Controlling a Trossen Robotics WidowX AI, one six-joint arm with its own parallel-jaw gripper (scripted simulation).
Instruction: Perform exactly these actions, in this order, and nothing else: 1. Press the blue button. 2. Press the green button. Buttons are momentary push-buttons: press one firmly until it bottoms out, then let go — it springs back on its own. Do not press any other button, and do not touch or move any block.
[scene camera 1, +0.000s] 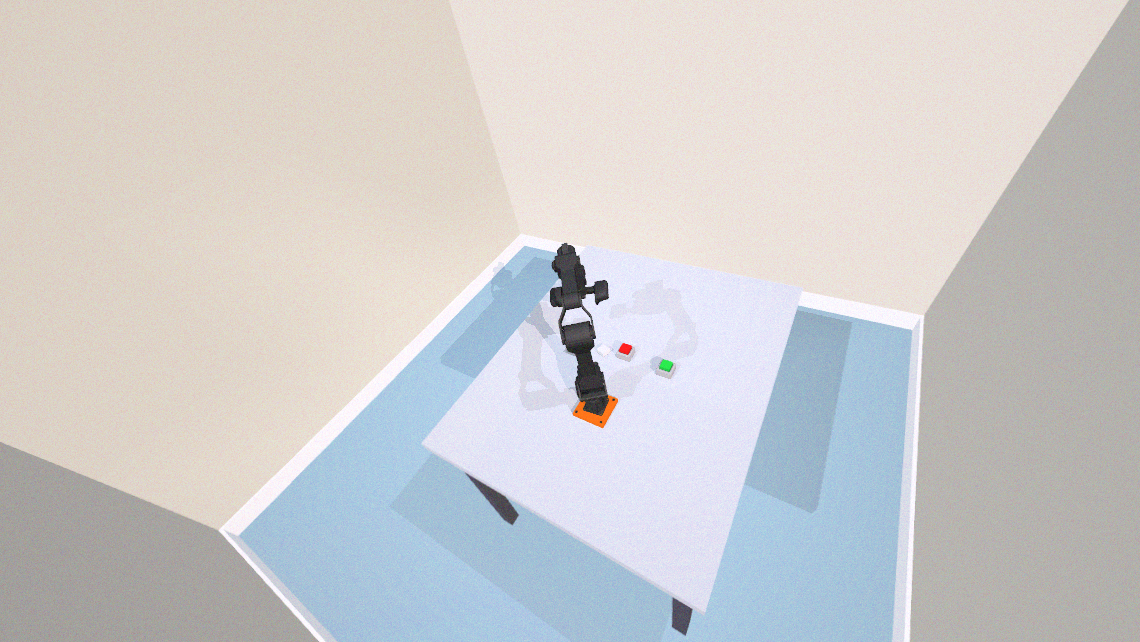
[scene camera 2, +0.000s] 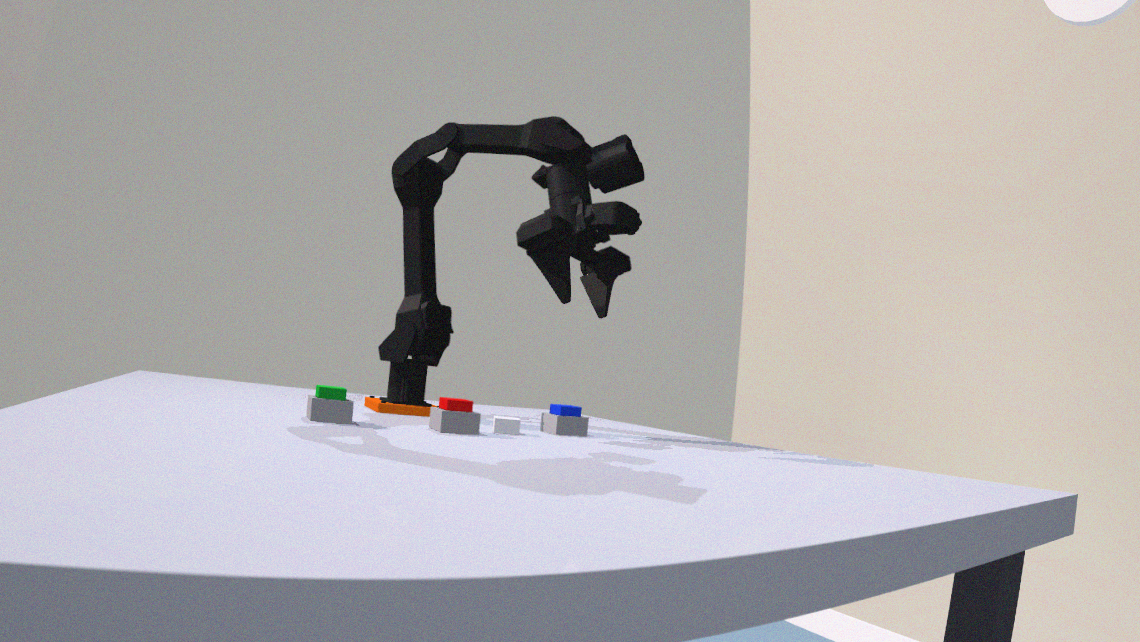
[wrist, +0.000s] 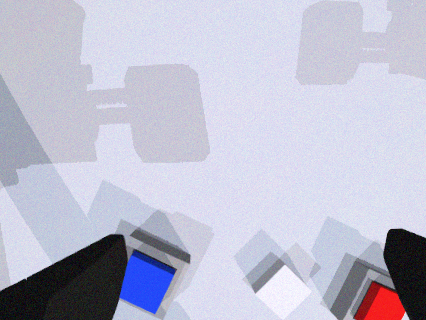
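Open and holding nothing, my gripper is visible at (scene camera 2: 585, 310), and I see my gripper (scene camera 1: 585, 305) and again my gripper (wrist: 257, 247). There is a blue button (wrist: 146, 280) as well.
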